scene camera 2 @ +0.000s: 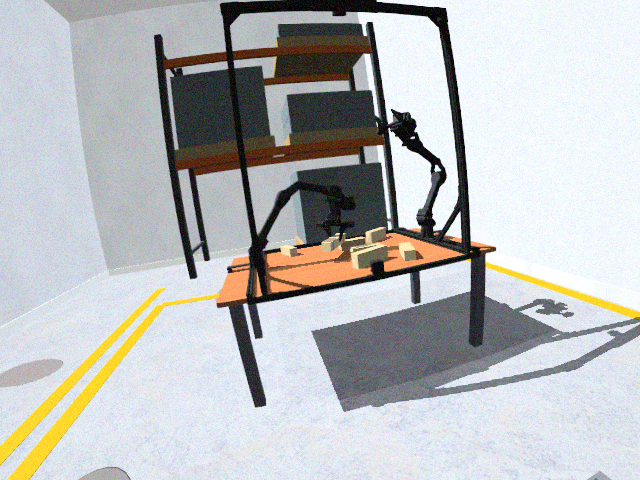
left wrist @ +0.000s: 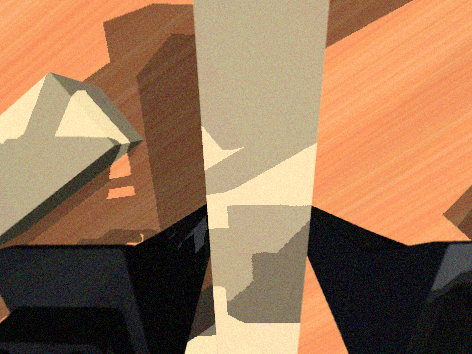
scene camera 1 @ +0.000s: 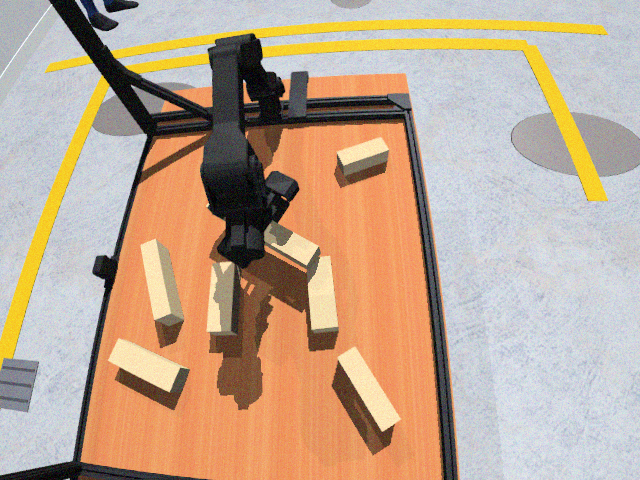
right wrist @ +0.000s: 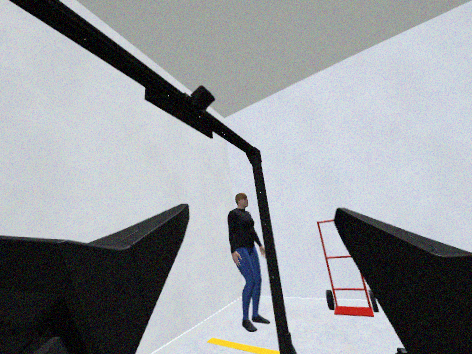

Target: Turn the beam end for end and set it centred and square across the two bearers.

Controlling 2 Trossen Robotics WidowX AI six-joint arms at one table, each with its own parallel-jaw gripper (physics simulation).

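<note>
My left gripper is shut on the beam, a long pale block, which it holds above the table. In scene camera 1 the arm hides the beam's middle and the fingertips, and the beam slants down to the right. Two pale blocks, apparently the bearers, lie roughly parallel below it in the picture: one at the left and one at the right. The beam's right end shows close by the right bearer's upper end. My right gripper is open and empty, high above the table.
Other pale blocks lie around: one at the left, one at the lower left, one at the lower right and one at the upper right. A black frame edges the table.
</note>
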